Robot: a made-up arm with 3 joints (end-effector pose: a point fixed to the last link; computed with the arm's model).
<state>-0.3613 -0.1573 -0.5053</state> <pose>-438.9 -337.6 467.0 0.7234 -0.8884 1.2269</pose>
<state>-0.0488 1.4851 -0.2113</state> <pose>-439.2 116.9 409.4 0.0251 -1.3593 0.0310</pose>
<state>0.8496 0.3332 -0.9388</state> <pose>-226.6 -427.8 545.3 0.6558 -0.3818 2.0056</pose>
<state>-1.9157 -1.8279 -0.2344</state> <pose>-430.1 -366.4 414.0 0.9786 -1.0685 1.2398</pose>
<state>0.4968 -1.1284 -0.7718</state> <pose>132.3 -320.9 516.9 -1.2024 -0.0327 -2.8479</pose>
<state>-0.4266 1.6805 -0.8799</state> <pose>-251.7 221.5 535.6 -0.1852 -0.6740 -0.5146</pose>
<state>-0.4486 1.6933 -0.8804</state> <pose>-240.3 224.6 535.6 -0.1971 -0.6712 -0.5480</pose>
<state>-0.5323 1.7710 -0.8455</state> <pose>-189.0 236.1 529.7 -0.2654 -0.6920 -0.6995</pose>
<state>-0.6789 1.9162 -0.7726</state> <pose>-93.0 236.5 517.0 -0.4080 -0.7257 -0.9674</pose>
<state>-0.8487 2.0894 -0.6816</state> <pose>16.7 201.4 500.5 -0.6052 -0.7428 -1.2703</pose>
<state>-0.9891 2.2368 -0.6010</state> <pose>97.0 143.7 485.4 -0.7960 -0.7316 -1.5109</pose>
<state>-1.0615 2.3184 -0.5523</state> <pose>132.7 103.6 476.1 -0.9112 -0.7164 -1.6319</pose>
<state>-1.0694 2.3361 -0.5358</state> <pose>138.2 96.7 472.9 -0.9384 -0.7185 -1.6485</pose>
